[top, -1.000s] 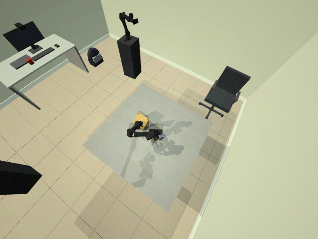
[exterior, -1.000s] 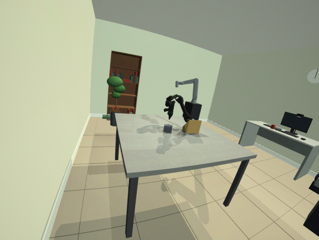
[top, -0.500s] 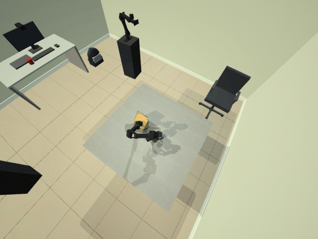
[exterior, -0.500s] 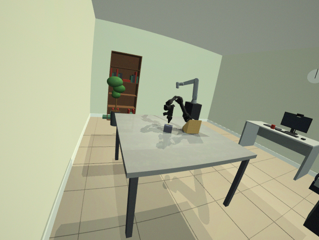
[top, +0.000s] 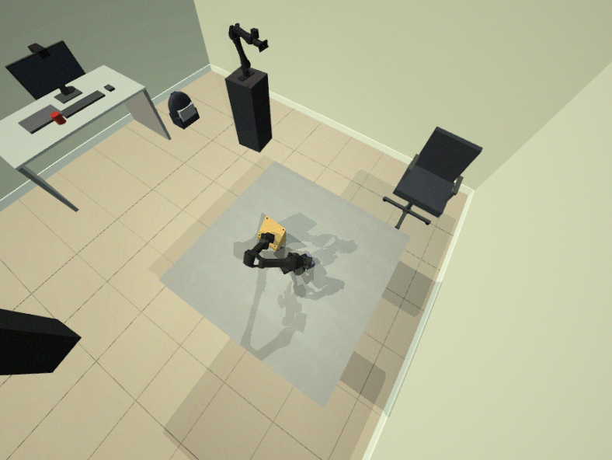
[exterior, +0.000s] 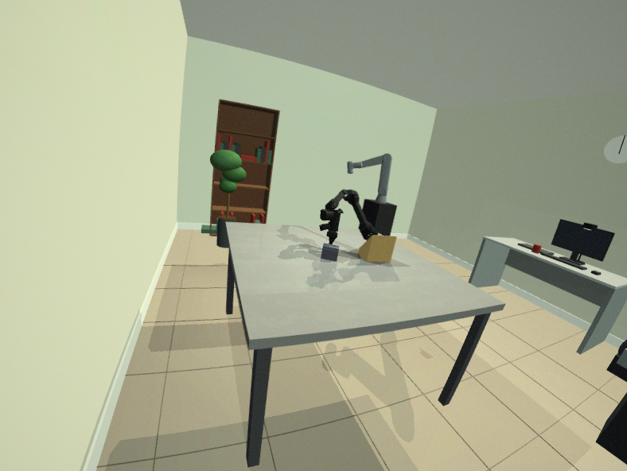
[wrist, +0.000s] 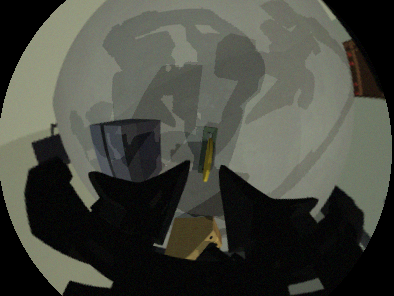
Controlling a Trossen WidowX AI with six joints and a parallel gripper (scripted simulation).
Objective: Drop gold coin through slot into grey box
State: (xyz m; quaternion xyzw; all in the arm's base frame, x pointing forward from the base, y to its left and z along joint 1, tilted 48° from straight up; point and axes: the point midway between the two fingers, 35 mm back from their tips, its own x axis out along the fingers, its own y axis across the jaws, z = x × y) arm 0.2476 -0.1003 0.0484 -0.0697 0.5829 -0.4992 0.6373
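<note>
The gold coin lies 20 mm below my gripper tip.
</note>
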